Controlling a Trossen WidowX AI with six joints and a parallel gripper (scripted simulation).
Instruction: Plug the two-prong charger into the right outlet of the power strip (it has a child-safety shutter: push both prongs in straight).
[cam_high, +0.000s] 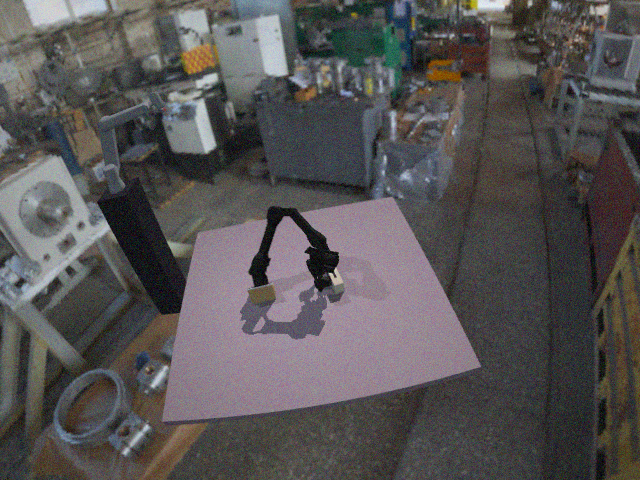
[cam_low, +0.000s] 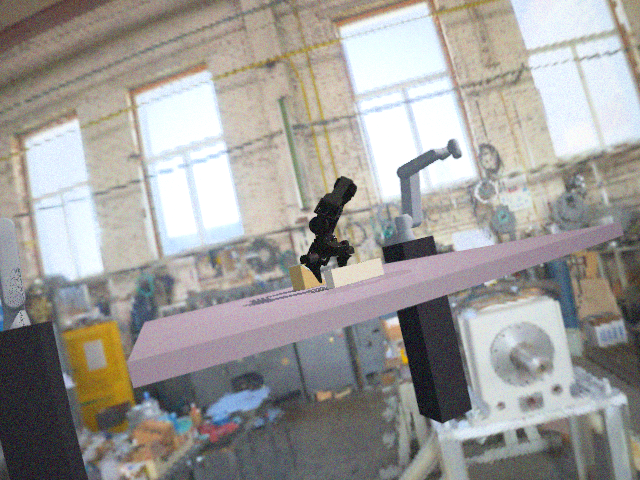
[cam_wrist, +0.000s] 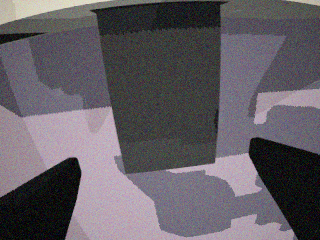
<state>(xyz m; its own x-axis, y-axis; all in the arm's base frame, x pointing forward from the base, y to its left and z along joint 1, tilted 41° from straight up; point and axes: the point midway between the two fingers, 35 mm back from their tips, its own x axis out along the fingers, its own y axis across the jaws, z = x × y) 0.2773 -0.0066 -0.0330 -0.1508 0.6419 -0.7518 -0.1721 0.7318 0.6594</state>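
My gripper tip is now 50 mm short of the black two-prong charger, 10 mm to the right of it and 10 mm below it.
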